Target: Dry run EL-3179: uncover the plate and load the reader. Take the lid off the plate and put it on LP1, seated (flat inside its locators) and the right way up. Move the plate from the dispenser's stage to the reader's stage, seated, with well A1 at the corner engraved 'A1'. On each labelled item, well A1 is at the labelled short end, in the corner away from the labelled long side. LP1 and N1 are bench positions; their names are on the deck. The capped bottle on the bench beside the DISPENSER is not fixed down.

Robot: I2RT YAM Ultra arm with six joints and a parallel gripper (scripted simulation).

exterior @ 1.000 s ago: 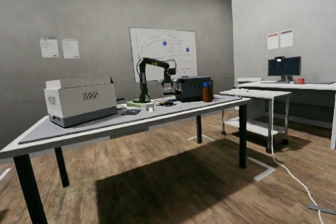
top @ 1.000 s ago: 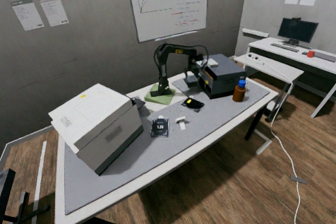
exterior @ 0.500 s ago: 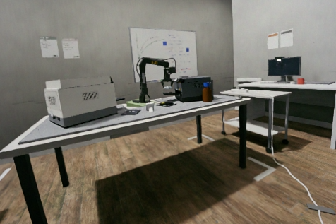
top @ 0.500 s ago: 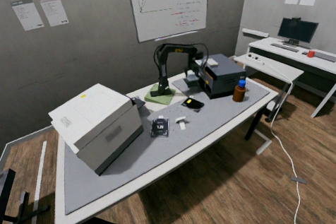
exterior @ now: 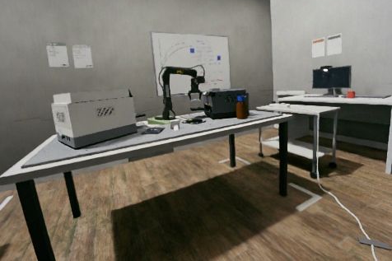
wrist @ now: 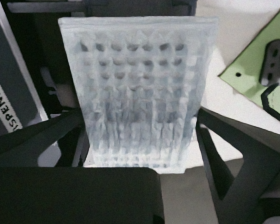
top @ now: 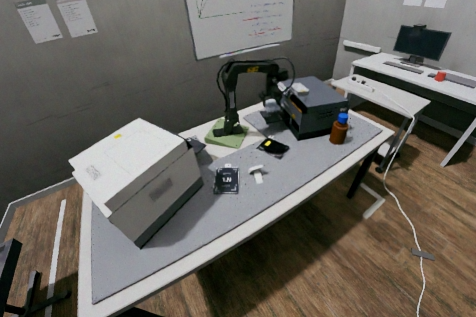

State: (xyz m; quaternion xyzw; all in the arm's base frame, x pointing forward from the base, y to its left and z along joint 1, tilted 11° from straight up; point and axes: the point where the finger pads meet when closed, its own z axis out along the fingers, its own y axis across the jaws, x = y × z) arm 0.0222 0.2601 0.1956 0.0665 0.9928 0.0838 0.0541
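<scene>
Right now the black lid is 21 cm ahead of my hand, 15 cm below it and 8 cm to the right of it. From my hand the other things lie so: plate right at my hand; brown capped bottle 31 cm ahead, 30 cm to the left, 5 cm below.
</scene>
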